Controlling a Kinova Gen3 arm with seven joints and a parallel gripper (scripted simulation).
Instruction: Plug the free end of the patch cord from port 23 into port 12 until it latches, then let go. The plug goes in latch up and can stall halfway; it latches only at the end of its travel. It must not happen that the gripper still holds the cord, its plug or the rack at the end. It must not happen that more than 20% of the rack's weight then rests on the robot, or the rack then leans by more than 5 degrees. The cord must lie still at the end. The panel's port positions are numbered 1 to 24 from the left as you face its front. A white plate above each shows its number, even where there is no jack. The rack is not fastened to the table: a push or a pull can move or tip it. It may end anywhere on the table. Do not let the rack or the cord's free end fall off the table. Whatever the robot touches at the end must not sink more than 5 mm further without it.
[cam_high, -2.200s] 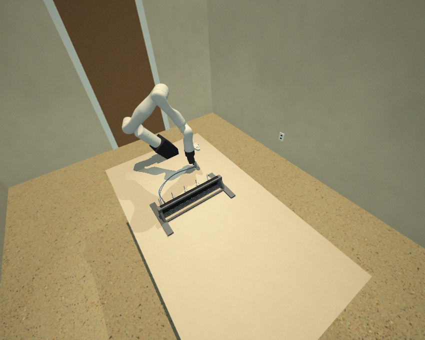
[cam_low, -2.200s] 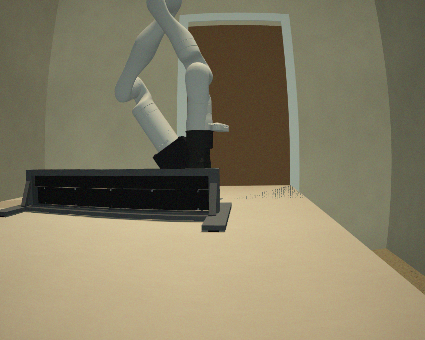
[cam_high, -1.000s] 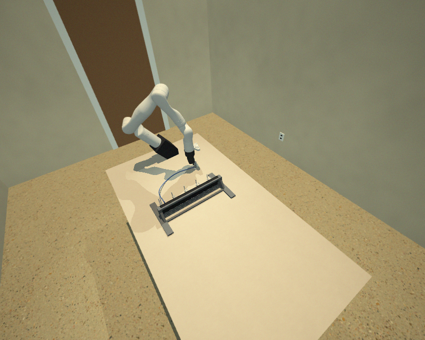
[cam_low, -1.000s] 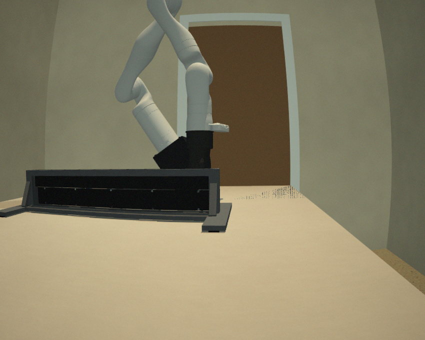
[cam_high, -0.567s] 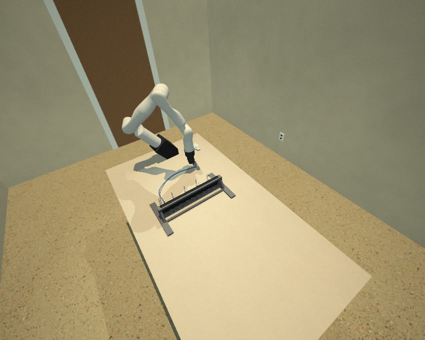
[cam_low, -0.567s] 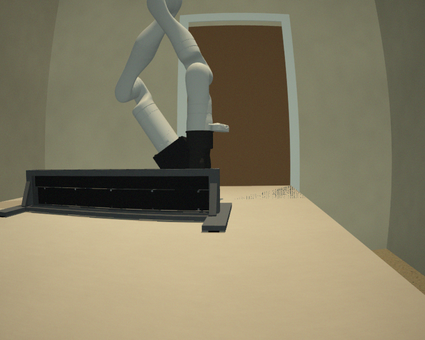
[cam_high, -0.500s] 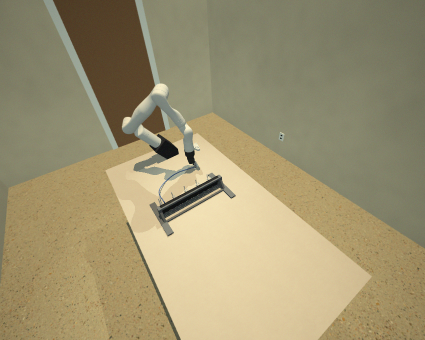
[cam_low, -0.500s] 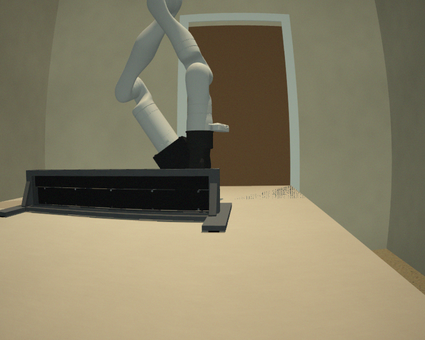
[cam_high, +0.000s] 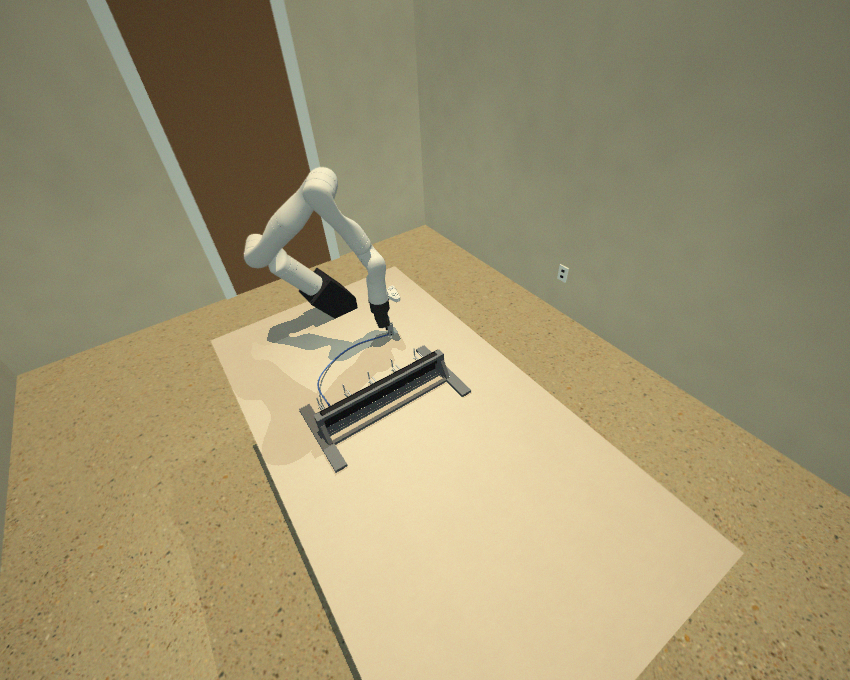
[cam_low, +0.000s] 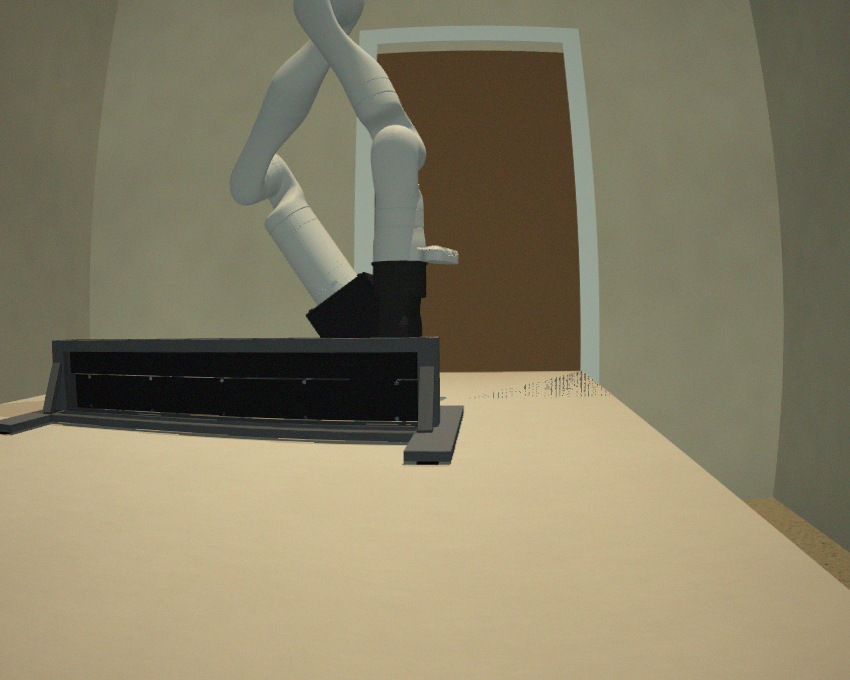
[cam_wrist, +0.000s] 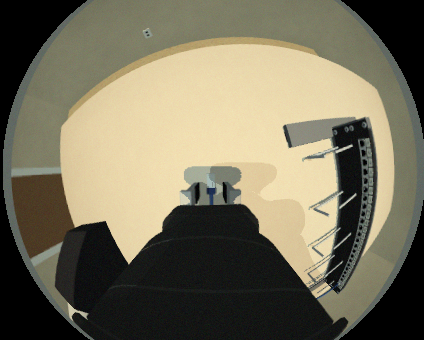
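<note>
Right now my hand is 2 cm above the plug and 1 cm to the right of it.
</note>
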